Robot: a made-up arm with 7 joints.
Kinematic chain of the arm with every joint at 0, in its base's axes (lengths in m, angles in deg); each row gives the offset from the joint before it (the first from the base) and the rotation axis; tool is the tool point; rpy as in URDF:
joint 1: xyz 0.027 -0.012 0.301 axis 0 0.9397 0.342
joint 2: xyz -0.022 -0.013 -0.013 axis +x
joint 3: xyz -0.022 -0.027 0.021 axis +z
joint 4: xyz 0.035 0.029 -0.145 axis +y
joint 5: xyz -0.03 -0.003 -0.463 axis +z
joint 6: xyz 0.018 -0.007 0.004 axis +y
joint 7: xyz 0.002 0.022 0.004 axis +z
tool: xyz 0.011 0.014 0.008 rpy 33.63 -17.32 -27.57
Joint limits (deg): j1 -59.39..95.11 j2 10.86..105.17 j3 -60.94..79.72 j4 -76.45..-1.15 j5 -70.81..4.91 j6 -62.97..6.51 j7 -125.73..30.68
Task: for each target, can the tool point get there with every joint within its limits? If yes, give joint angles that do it. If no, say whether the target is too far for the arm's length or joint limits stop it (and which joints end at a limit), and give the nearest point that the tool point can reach.
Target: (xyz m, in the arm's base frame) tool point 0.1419 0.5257 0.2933
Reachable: yes | joints -25.87 81.51 39.90 -8.99 -17.17 -25.53 -74.02
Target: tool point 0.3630 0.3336 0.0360
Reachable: yes | joints -20.45 39.53 16.16 -28.43 -18.28 -11.96 -5.87
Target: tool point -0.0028 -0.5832 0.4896
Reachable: no: joint limits stop it (at a limit: joint 1, joint 2, joint 4, joint 6) | nearest point 0.2861 -0.4803 0.2695 | short by 0.377 m
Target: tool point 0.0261 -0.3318 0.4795
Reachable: no: joint limits stop it (at a limit: joint 1, joint 2, joint 4) | nearest point 0.3430 -0.4194 0.3624 | short by 0.349 m
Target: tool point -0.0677 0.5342 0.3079
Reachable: yes | joints 41.45 88.47 10.23 -7.08 -50.61 -13.42 18.43
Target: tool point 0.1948 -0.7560 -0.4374
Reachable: no: too far | nearest point 0.1364 -0.3614 -0.1310 | short by 0.503 m
